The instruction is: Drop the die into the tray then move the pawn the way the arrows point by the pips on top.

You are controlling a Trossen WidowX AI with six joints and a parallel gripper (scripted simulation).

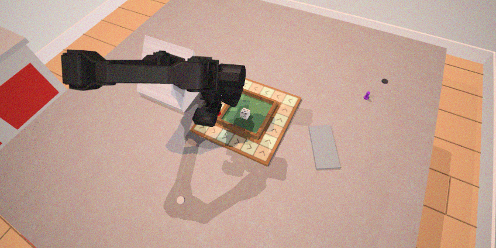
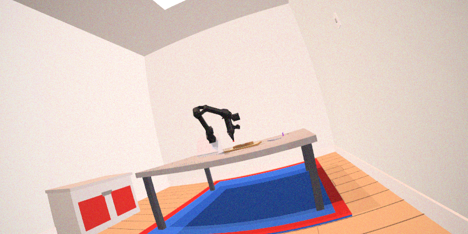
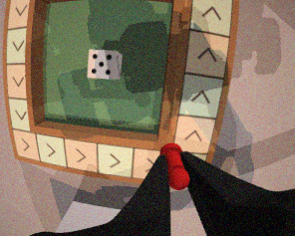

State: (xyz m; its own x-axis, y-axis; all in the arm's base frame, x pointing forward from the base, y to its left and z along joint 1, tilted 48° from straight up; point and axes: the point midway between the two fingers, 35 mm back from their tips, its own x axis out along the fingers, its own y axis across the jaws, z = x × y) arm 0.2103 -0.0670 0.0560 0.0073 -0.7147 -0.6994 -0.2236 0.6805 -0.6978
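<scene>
The white die lies 60 mm ahead of my gripper tip, 60 mm to the left of it and 60 mm below it. From my gripper tip the other things lie so: white disc 10 mm ahead, 270 mm to the right, 80 mm below; then red pawn 10 mm above; then dice tray 60 mm ahead, 80 mm to the left, 80 mm below.
</scene>
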